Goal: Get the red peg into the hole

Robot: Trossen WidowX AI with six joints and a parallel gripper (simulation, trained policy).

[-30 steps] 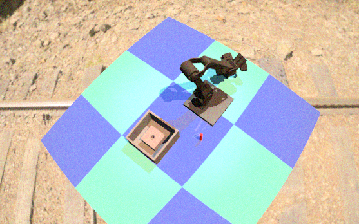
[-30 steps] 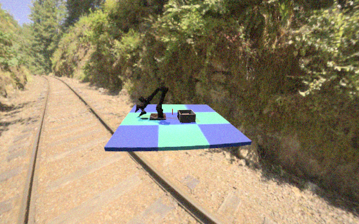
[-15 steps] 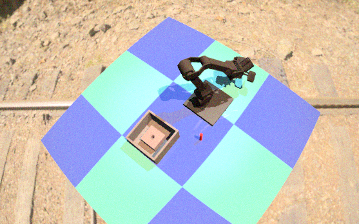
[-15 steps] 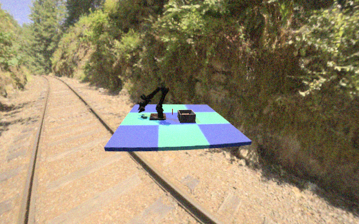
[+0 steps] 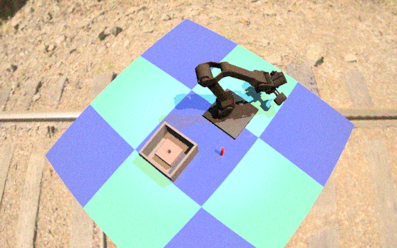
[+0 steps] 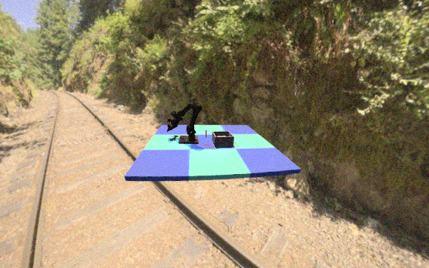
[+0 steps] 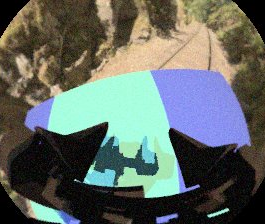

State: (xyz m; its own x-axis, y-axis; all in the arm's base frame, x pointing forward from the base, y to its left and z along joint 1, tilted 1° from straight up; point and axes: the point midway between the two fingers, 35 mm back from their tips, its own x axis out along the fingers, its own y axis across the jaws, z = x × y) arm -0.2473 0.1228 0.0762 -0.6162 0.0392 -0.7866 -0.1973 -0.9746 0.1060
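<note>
Now: gripper tip 43 cm short of the red peg, 1 cm to the right of it and 3 cm above it. Also, from my gripper tip: plate (59 cm ahead, 16 cm to the right, 2 cm below); box (59 cm ahead, 16 cm to the right, 4 cm below).
</note>
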